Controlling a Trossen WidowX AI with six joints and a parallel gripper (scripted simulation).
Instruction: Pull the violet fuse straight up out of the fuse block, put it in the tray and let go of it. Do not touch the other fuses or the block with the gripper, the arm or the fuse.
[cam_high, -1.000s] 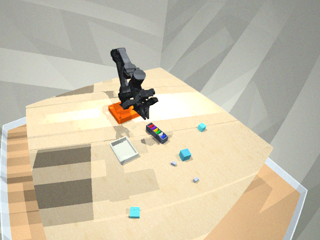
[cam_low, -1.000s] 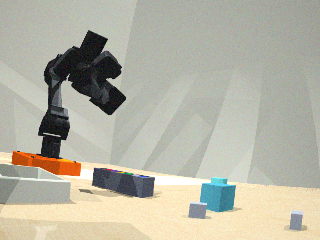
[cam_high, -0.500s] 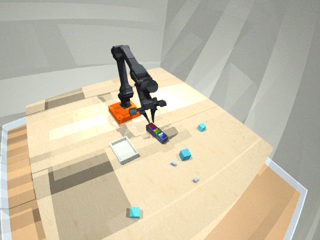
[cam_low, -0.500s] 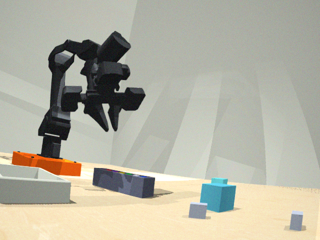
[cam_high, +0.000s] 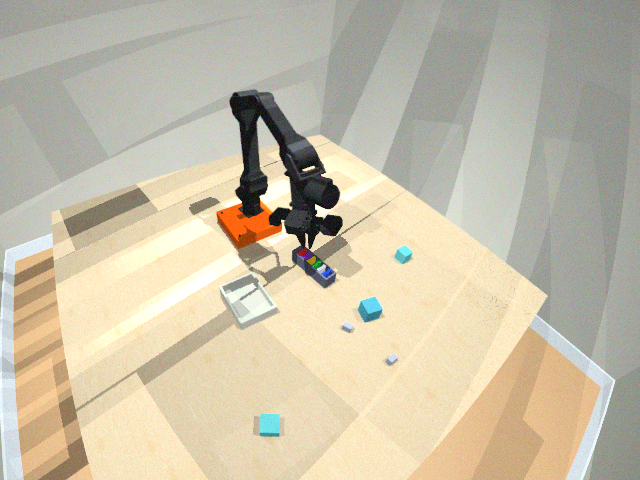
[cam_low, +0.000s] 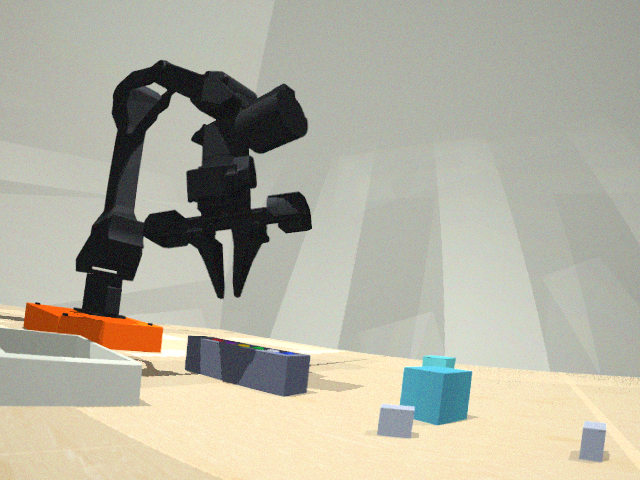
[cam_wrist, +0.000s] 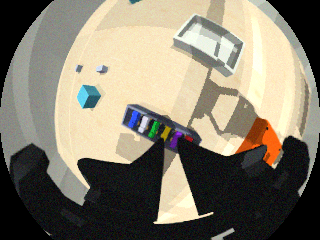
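My gripper tip is 6 cm above the violet fuse, 2 cm to the right of it and 1 cm past it. Also, from my gripper tip: white tray: 20 cm to the right, 9 cm below, 1 cm behind.
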